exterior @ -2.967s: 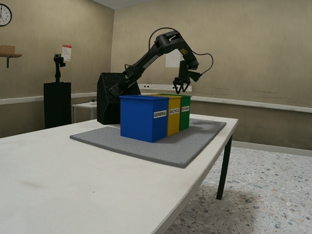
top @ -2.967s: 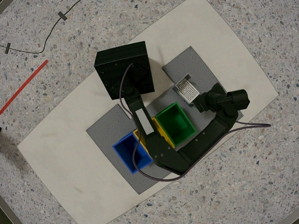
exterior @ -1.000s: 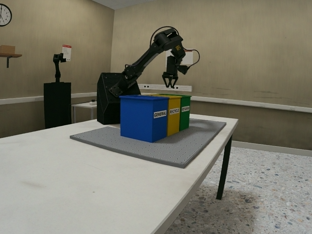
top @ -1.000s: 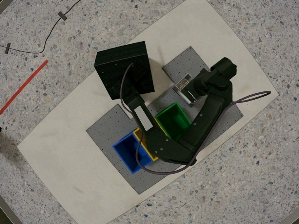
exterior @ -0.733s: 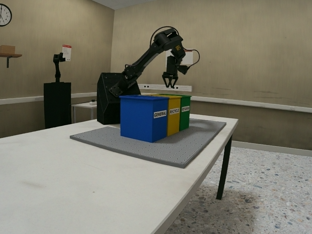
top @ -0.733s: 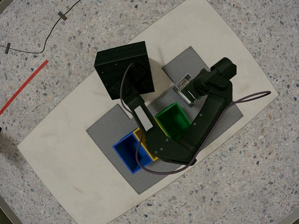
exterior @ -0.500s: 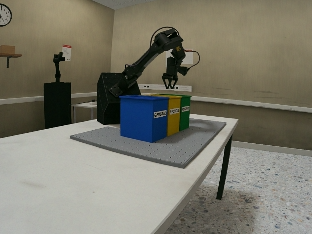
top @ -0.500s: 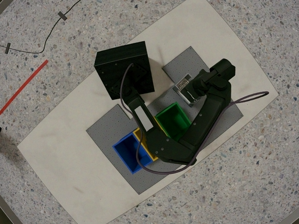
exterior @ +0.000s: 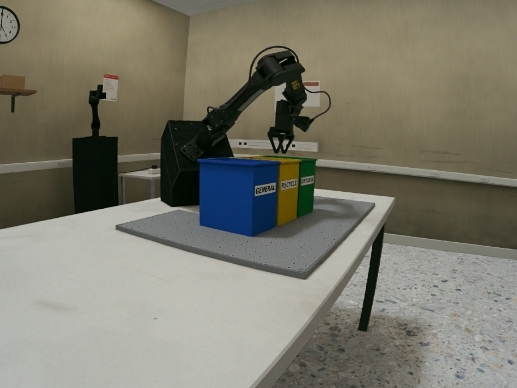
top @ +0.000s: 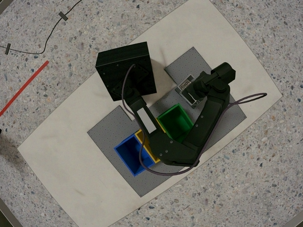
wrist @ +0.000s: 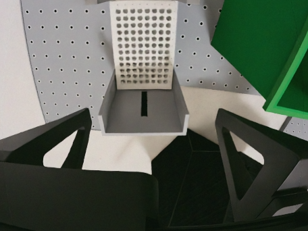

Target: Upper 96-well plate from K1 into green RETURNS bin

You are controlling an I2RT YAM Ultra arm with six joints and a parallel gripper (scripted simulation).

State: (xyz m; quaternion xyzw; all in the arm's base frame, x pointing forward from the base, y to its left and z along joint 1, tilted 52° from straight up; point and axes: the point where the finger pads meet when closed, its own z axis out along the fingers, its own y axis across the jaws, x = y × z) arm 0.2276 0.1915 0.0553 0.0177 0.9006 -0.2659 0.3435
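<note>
Right now my hand is 10 mm short of the 96-well plate, 10 mm to the right of it and 150 mm above it. Round my hand: green returns bin 30 mm ahead, 190 mm to the right, 100 mm below; yellow bin 30 mm behind, 310 mm to the right, 100 mm below; blue bin 80 mm behind, 420 mm to the right, 100 mm below.
</note>
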